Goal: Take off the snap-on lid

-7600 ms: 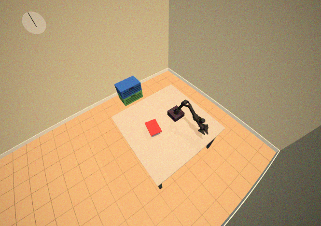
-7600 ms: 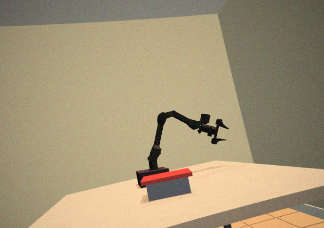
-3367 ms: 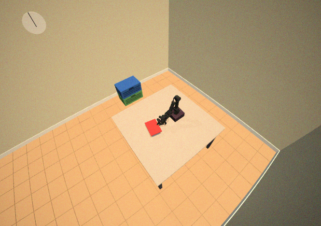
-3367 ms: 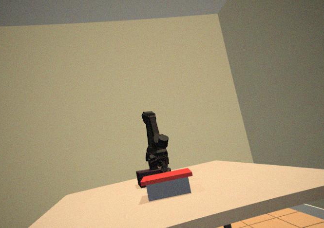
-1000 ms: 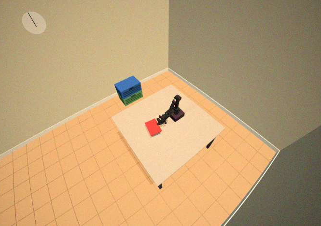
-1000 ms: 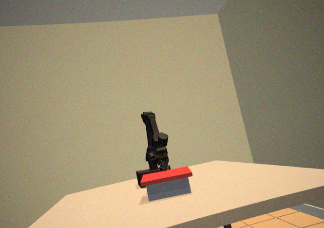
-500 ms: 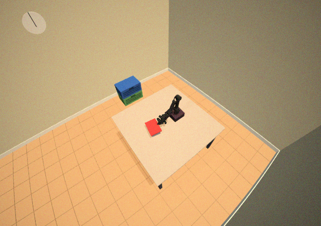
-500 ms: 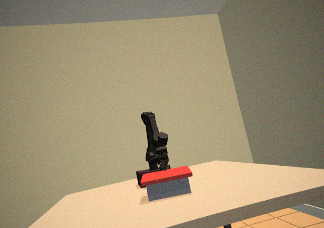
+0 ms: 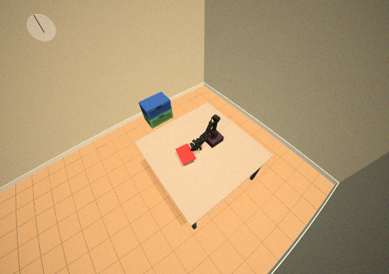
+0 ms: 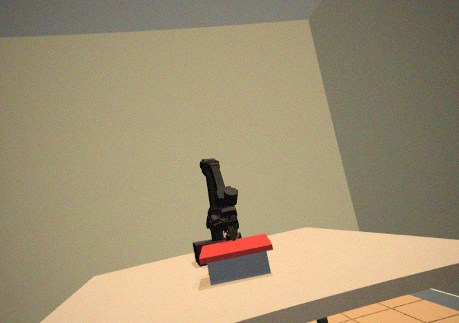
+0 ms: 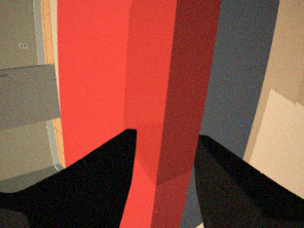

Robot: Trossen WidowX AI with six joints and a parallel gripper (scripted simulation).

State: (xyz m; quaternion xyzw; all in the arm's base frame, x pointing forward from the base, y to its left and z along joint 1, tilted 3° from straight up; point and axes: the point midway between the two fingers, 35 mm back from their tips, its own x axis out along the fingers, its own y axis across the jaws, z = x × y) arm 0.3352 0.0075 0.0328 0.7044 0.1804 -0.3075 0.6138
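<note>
My gripper tip is 70 mm short of the red lid and 10 mm to the left of it. From my gripper tip the other things lie so: grey-blue box (70 mm ahead, 10 mm to the right, 50 mm below).
</note>
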